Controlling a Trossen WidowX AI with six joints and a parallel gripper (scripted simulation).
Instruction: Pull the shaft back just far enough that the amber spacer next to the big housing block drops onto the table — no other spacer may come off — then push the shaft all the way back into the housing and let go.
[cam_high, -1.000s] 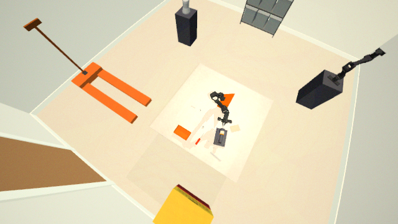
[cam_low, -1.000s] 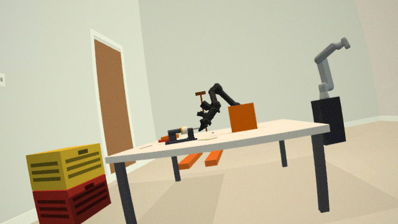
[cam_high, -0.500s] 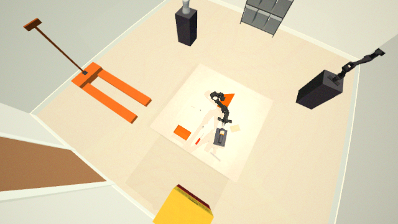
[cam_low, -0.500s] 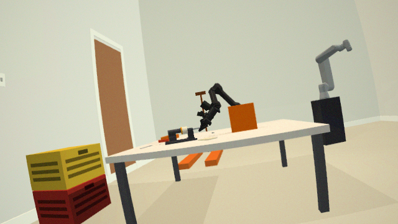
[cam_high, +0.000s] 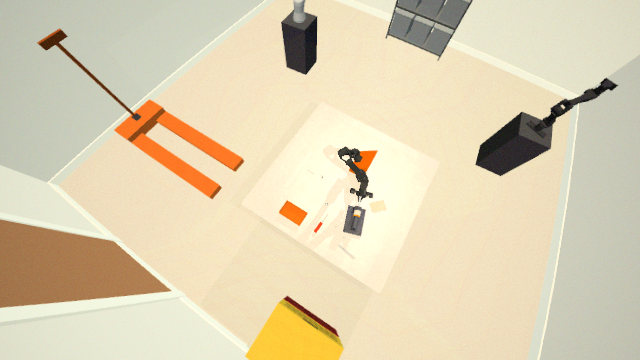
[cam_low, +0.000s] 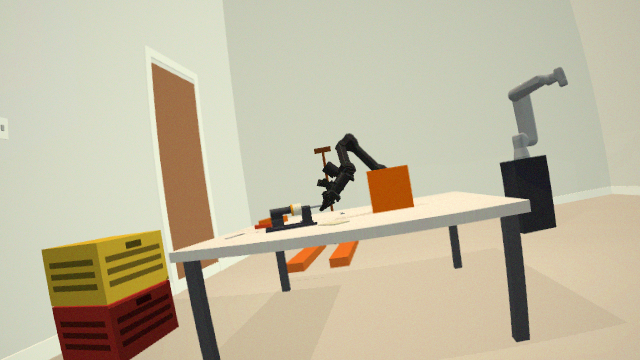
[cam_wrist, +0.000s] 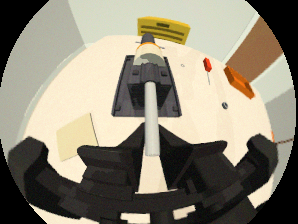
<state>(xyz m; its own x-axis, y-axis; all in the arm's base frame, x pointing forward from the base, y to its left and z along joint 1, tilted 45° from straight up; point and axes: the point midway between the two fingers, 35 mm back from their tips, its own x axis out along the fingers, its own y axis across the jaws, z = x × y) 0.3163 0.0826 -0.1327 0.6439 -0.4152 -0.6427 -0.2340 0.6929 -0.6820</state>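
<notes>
Now: gripper tip 5 cm short of the grey shaft, 1 cm to the right of it and 2 cm below it. The rest, counted from my gripper tip: beige card (6 cm behind, 16 cm to the left, 5 cm below); white spacer (10 cm ahead, 3 cm to the left, 2 cm above); dark shaft fixture (15 cm ahead, 4 cm to the left, 1 cm below).
</notes>
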